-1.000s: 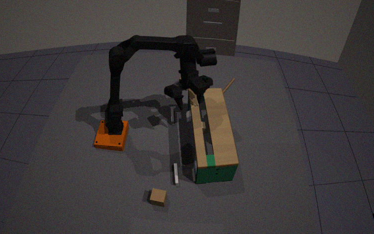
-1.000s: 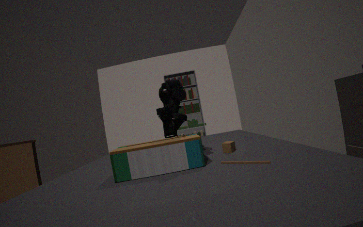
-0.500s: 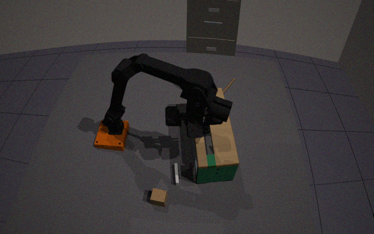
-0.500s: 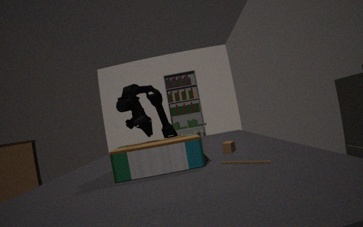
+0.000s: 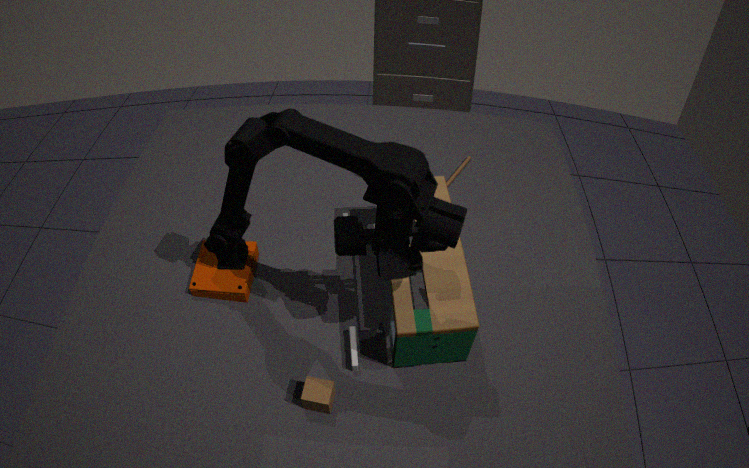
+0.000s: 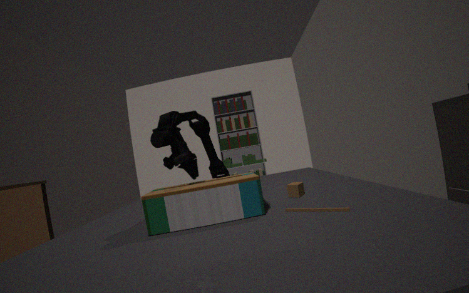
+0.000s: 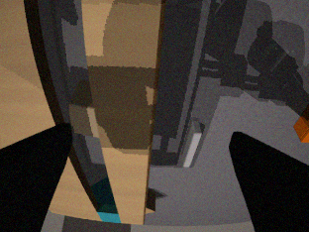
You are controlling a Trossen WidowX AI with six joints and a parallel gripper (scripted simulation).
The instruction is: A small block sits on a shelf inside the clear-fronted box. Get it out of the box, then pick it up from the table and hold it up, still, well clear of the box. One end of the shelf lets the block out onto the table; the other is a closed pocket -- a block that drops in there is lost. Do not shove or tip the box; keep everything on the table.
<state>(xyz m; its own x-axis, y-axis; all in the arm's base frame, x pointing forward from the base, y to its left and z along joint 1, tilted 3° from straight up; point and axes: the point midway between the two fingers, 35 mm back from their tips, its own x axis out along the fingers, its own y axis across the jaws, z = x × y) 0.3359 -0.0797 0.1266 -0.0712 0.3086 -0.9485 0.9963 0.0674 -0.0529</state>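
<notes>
The box lies 3 cm ahead of my gripper tip, 3 cm to the left of it and 8 cm below it. The rest, counted from my gripper tip: thin wooden stick 18 cm ahead, 37 cm to the left, 14 cm below.
</notes>
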